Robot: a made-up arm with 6 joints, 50 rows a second.
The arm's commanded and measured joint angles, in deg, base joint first. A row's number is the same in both.
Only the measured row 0 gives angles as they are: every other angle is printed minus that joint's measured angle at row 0.
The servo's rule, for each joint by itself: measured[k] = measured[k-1] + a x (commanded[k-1-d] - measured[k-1]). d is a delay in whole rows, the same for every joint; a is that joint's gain. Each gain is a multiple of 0.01, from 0.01 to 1. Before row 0 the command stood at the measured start. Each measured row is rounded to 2 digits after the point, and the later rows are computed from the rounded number. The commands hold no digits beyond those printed.
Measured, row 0:
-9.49, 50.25, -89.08, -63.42, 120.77, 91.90
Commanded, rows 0 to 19:
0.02, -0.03, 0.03, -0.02, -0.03, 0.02
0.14, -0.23, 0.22, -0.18, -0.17, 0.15
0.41, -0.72, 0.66, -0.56, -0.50, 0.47
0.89, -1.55, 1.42, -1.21, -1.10, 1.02
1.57, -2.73, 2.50, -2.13, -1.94, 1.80
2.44, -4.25, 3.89, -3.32, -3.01, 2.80
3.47, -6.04, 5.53, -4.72, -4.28, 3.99
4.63, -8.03, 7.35, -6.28, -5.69, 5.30
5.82, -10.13, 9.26, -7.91, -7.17, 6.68
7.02, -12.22, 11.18, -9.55, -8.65, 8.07
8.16, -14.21, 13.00, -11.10, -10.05, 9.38
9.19, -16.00, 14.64, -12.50, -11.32, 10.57
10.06, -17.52, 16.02, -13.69, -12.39, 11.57
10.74, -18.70, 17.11, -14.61, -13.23, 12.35
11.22, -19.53, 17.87, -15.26, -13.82, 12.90
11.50, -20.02, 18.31, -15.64, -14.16, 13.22
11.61, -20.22, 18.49, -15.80, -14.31, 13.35
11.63, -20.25, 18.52, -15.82, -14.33, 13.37
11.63, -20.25, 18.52, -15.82, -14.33, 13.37
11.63, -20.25, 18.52, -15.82, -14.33, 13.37
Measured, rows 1 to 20:
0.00, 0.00, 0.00, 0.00, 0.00, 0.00
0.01, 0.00, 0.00, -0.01, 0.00, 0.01
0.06, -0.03, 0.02, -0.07, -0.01, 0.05
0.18, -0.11, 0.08, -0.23, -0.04, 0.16
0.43, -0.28, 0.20, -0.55, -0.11, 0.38
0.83, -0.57, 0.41, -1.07, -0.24, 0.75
1.39, -1.01, 0.72, -1.81, -0.43, 1.28
2.12, -1.61, 1.15, -2.77, -0.70, 1.98
3.00, -2.38, 1.71, -3.93, -1.05, 2.84
3.99, -3.31, 2.39, -5.24, -1.48, 3.84
5.05, -4.38, 3.18, -6.66, -1.98, 4.94
6.14, -5.56, 4.06, -8.13, -2.54, 6.09
7.21, -6.81, 5.01, -9.57, -3.15, 7.25
8.21, -8.10, 6.00, -10.93, -3.80, 8.37
9.10, -9.37, 7.00, -12.14, -4.46, 9.40
9.84, -10.59, 7.98, -13.17, -5.12, 10.31
10.42, -11.72, 8.91, -13.99, -5.75, 11.07
10.84, -12.74, 9.77, -14.59, -6.35, 11.66
11.12, -13.64, 10.56, -15.00, -6.91, 12.10
11.30, -14.43, 11.28, -15.27, -7.43, 12.43
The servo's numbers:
d 1
a 0.35 0.12 0.09 0.33 0.07 0.26

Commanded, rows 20 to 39:
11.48, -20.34, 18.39, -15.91, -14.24, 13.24
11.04, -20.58, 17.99, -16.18, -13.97, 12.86
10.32, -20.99, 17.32, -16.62, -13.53, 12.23
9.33, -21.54, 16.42, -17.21, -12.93, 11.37
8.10, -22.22, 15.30, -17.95, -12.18, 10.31
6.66, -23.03, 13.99, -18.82, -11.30, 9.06
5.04, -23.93, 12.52, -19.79, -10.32, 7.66
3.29, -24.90, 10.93, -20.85, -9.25, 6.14
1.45, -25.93, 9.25, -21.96, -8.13, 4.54
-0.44, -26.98, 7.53, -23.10, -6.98, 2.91
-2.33, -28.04, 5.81, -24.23, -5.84, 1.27
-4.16, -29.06, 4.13, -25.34, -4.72, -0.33
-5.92, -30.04, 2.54, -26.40, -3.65, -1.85
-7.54, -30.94, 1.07, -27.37, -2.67, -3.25
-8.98, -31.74, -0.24, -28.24, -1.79, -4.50
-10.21, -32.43, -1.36, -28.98, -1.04, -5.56
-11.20, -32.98, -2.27, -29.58, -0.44, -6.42
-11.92, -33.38, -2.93, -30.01, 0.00, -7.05
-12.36, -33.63, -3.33, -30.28, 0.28, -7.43
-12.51, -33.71, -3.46, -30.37, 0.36, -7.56
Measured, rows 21 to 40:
11.42, -15.13, 11.93, -15.45, -7.91, 12.67
11.44, -15.76, 12.51, -15.60, -8.35, 12.82
11.30, -16.34, 13.00, -15.79, -8.74, 12.83
10.96, -16.90, 13.39, -16.06, -9.08, 12.67
10.39, -17.46, 13.66, -16.44, -9.35, 12.33
9.59, -18.03, 13.81, -16.94, -9.55, 11.80
8.56, -18.63, 13.83, -17.56, -9.67, 11.09
7.33, -19.27, 13.71, -18.30, -9.72, 10.20
5.92, -19.95, 13.46, -19.14, -9.69, 9.14
4.36, -20.67, 13.08, -20.07, -9.58, 7.94
2.68, -21.43, 12.58, -21.07, -9.40, 6.63
0.93, -22.22, 11.97, -22.11, -9.15, 5.24
-0.85, -23.04, 11.26, -23.18, -8.84, 3.79
-2.62, -23.88, 10.48, -24.24, -8.48, 2.32
-4.34, -24.73, 9.63, -25.27, -8.07, 0.87
-5.96, -25.57, 8.74, -26.25, -7.63, -0.53
-7.45, -26.39, 7.83, -27.15, -7.17, -1.84
-8.76, -27.18, 6.92, -27.95, -6.70, -3.03
-9.87, -27.92, 6.03, -28.63, -6.23, -4.08
-10.74, -28.61, 5.19, -29.17, -5.77, -4.95

